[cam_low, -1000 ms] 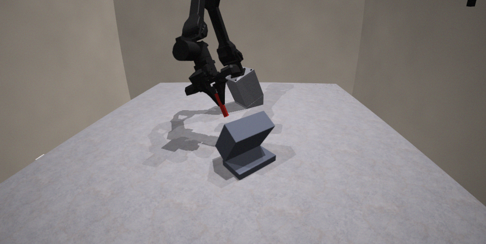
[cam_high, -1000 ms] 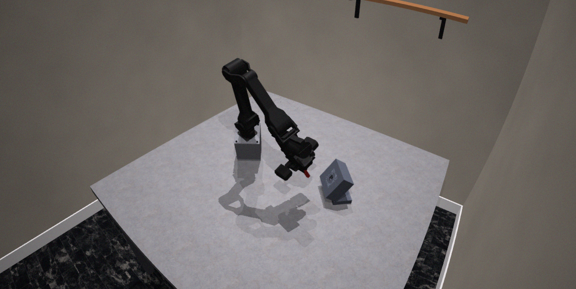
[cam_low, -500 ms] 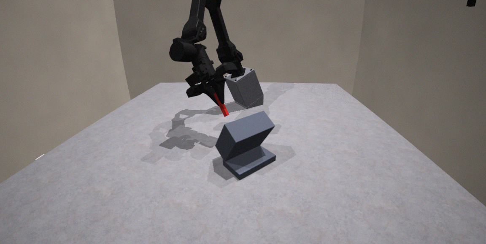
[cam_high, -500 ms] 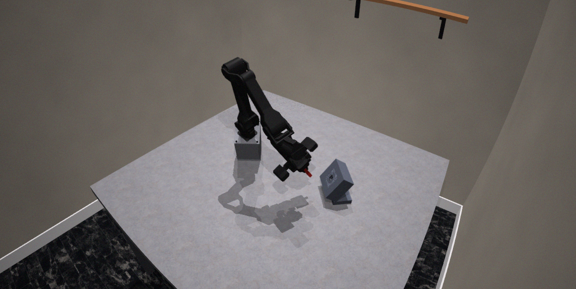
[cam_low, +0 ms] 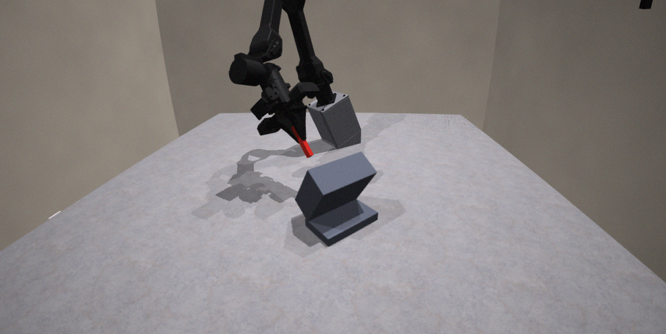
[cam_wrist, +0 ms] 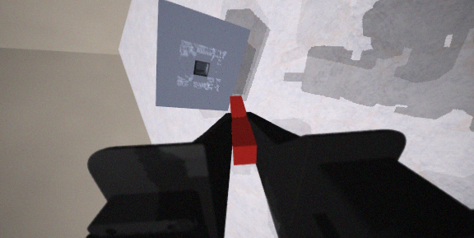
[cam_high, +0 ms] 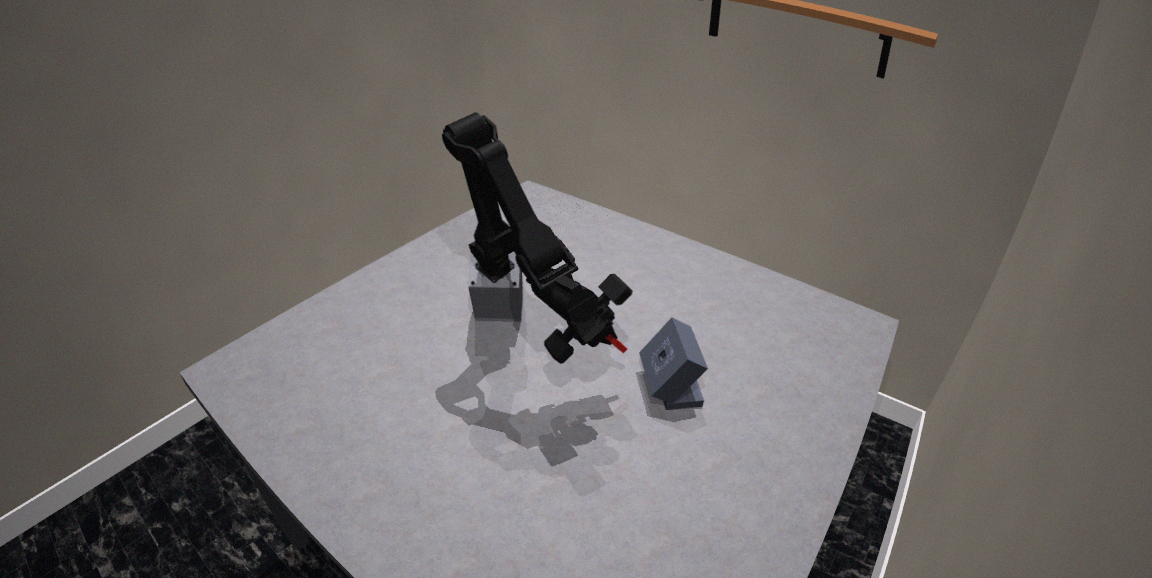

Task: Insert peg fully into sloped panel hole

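The flat foot plate is 12 cm ahead of my hand, 12 cm to the left of it and 15 cm below it. From my hand the other things lie so: red square peg: 1 cm ahead, 2 cm to the left, 2 cm below.
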